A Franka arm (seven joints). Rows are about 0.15 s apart.
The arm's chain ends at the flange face. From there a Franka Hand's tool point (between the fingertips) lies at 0.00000 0.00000 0.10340 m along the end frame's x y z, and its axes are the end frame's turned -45 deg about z.
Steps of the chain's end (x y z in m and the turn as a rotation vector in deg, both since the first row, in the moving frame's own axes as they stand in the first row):
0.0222, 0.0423, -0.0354, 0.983, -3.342, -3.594
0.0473, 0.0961, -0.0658, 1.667, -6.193, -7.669
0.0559, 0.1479, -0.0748, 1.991, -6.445, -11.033
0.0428, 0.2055, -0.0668, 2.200, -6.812, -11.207
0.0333, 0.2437, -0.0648, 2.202, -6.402, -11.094
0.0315, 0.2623, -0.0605, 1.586, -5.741, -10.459
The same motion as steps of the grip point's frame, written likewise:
-0.0174, 0.0402, -0.0356, 3.058, -1.668, -3.594
-0.0409, 0.0918, -0.0664, 5.558, -3.200, -7.669
-0.0717, 0.1340, -0.0755, 5.965, -3.149, -11.033
-0.1220, 0.1648, -0.0676, 6.372, -3.261, -11.207
-0.1551, 0.1855, -0.0655, 6.084, -2.970, -11.094
-0.1693, 0.1989, -0.0611, 5.181, -2.938, -10.459

